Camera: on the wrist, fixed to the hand. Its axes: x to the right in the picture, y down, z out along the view.
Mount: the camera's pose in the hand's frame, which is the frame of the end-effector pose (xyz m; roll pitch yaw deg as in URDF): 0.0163 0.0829 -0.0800 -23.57 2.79 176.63
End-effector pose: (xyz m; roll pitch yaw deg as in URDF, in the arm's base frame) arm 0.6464 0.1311 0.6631 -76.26 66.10 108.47
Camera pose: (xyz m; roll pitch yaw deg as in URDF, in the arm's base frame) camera 0.7282 0.0694 0.6079 49.09 -62.10 -67.44
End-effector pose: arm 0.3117 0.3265 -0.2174 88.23 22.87 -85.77
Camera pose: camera 0.3974 0.2865 -0.1497 -110.38 -26.12 91.01
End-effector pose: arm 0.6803 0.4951 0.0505 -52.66 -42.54 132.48
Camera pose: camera 0.6298 0.5700 -0.0228 29.35 46.91 -47.26
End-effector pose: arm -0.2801 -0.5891 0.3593 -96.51 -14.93 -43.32
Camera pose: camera -0.3159 -0.6775 0.2927 73.96 17.93 140.00
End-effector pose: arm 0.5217 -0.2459 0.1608 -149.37 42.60 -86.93
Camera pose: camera 0.4114 -0.2819 0.1693 121.85 -43.13 98.99
